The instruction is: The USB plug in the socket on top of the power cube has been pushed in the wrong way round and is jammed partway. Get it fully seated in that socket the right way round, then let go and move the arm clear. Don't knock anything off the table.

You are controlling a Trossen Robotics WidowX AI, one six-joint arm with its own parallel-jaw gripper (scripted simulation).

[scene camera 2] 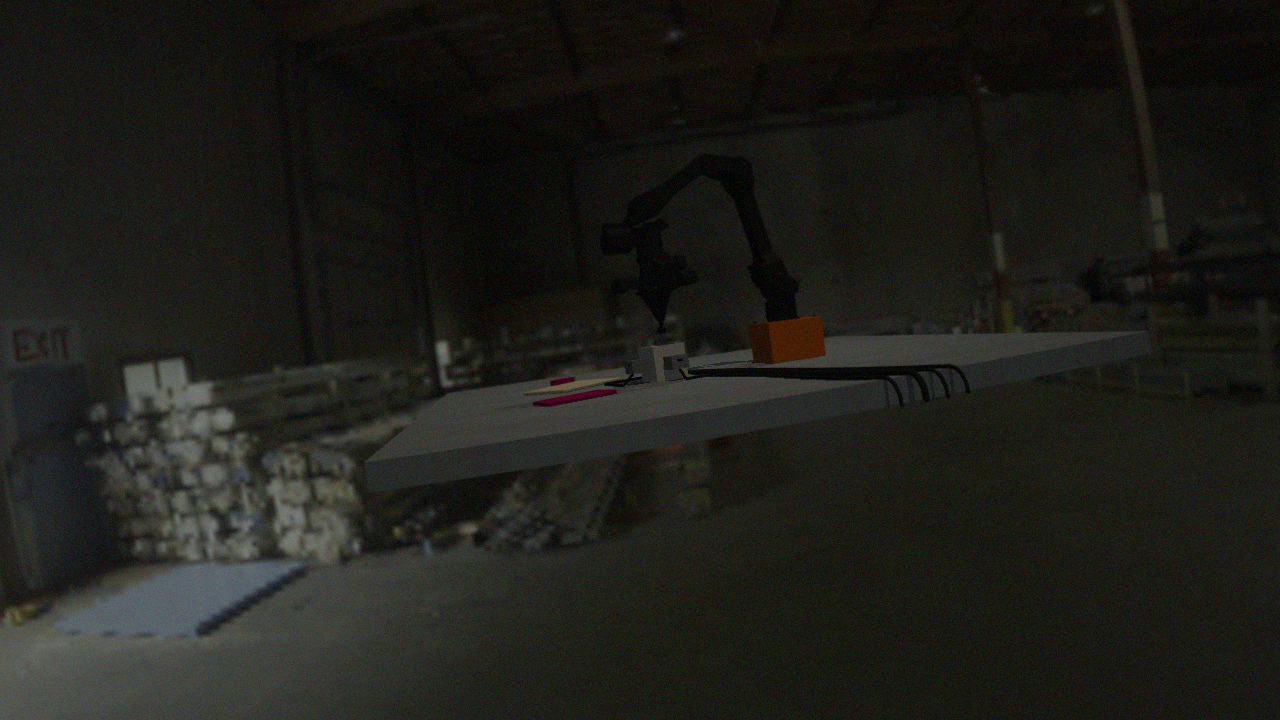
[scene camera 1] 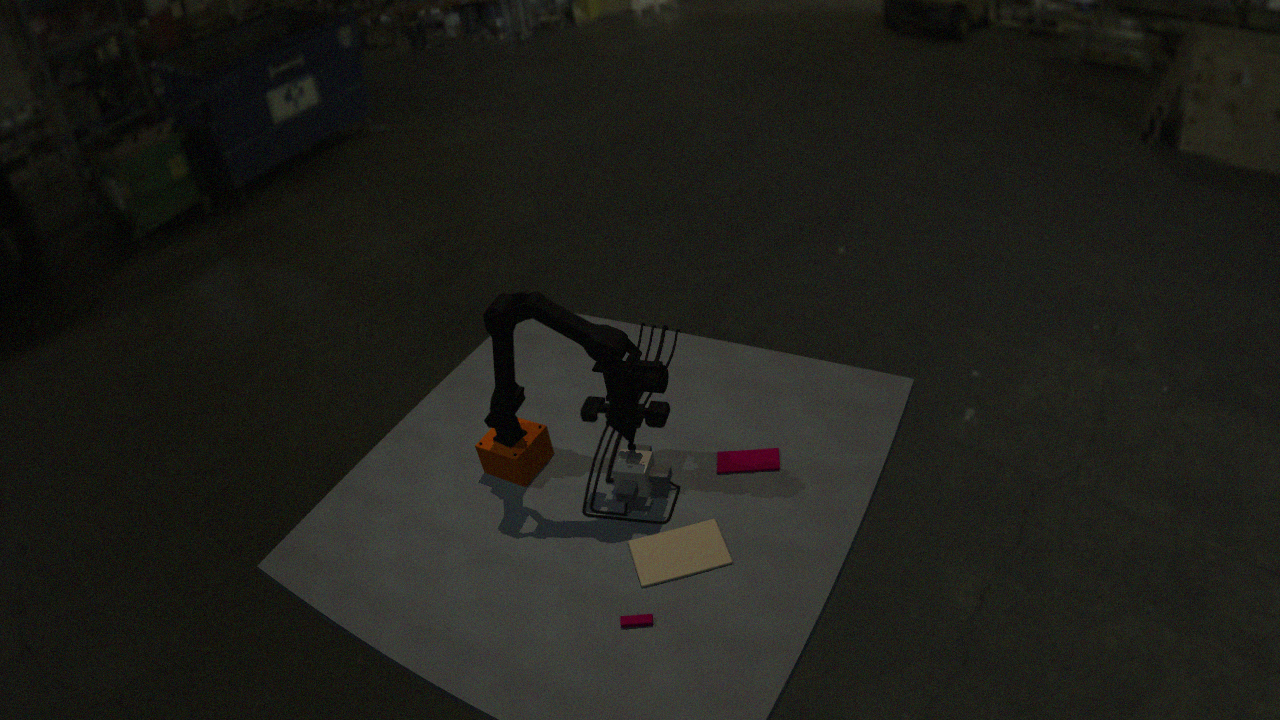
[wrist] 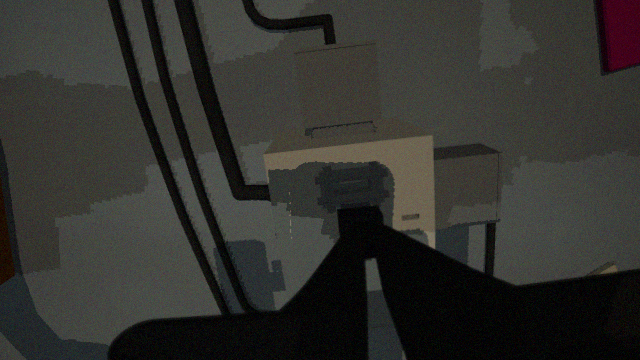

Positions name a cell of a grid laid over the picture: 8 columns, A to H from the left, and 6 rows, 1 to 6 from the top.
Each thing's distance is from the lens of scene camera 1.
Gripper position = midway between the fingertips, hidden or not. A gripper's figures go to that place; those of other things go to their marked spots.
my gripper (scene camera 1: D4): 1.73 m
magenta block (scene camera 1: E4): 1.81 m
